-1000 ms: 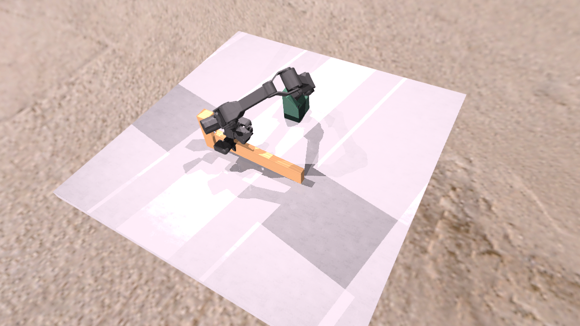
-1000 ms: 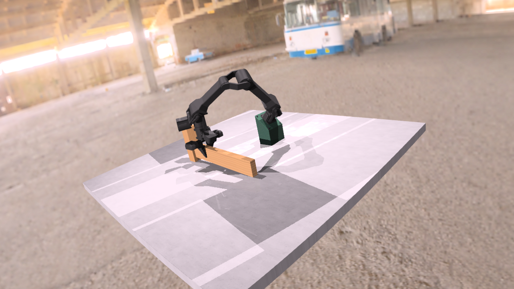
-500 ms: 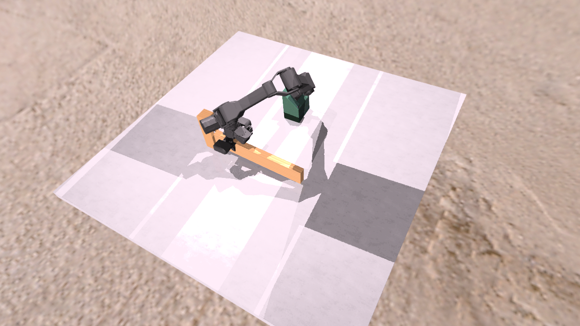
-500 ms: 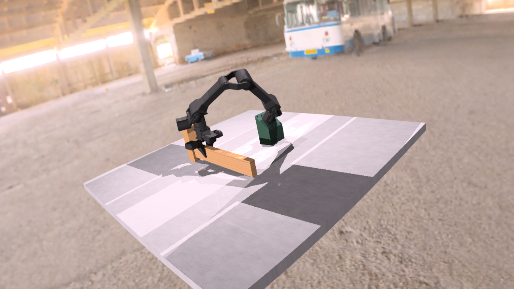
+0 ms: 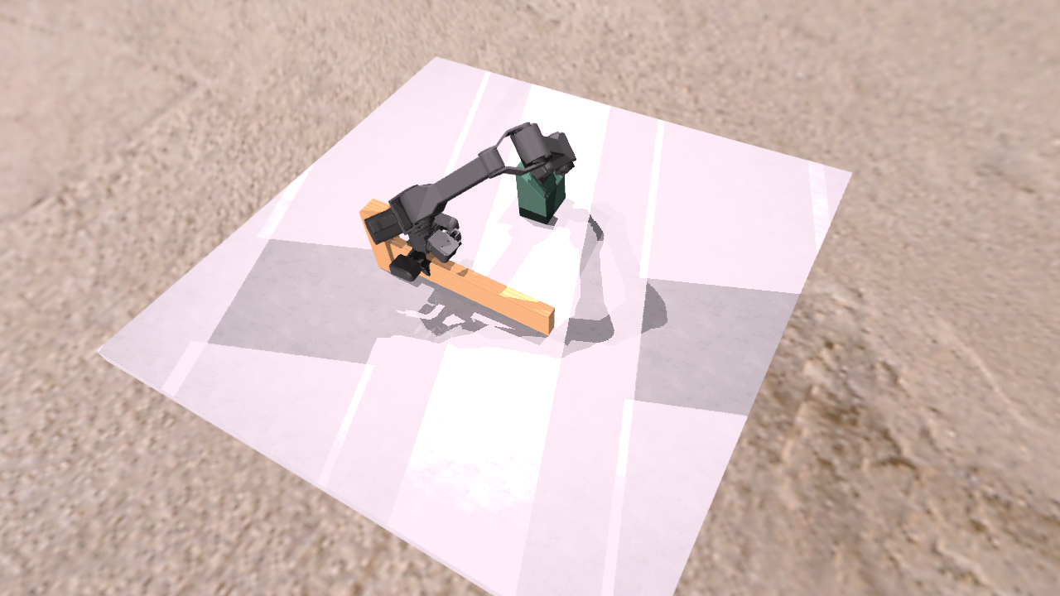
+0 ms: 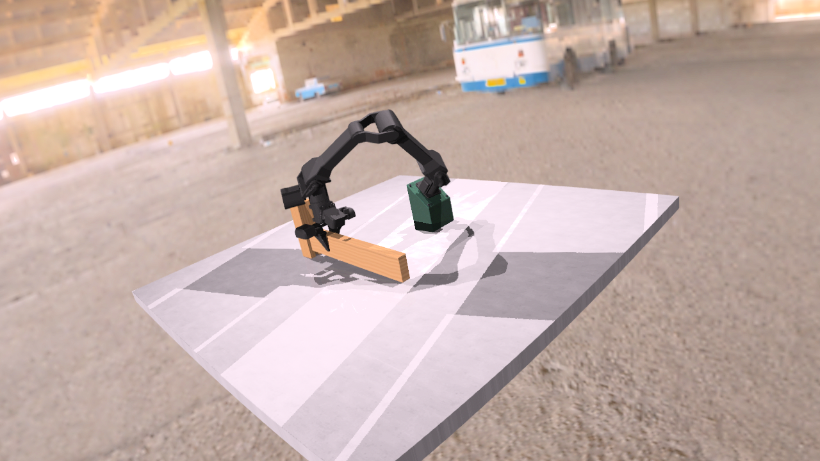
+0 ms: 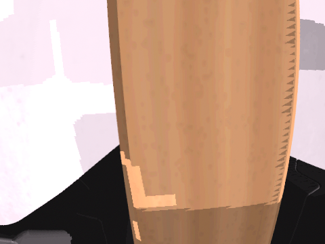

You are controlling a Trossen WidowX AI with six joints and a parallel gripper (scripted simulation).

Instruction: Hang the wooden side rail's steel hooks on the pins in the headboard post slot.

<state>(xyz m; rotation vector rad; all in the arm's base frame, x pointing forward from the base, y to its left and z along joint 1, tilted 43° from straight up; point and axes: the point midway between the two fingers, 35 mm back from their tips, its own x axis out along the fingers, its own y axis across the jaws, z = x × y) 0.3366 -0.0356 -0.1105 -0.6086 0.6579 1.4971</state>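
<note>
Right now my gripper tip is 120 mm to the left of the wooden headboard post and 40 mm below it.
</note>
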